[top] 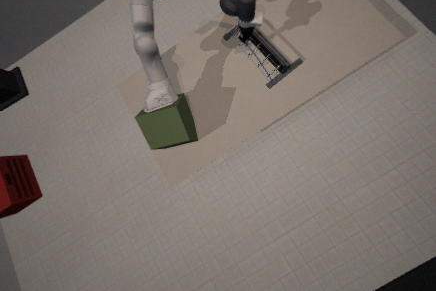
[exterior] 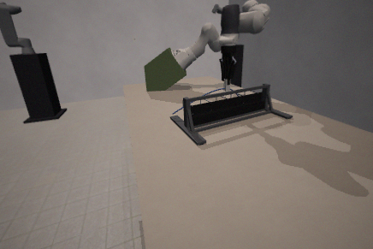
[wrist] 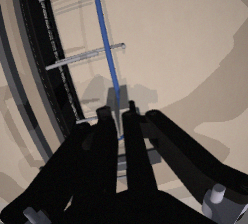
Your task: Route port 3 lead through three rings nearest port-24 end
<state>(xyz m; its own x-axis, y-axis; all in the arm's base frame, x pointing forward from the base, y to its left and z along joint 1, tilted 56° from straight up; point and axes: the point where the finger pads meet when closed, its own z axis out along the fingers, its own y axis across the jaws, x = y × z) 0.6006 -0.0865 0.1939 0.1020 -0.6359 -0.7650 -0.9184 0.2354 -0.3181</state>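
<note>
Now: the rack 110 mm ahead of my hand, 40 mm to the right of it and 80 mm below it.
</note>
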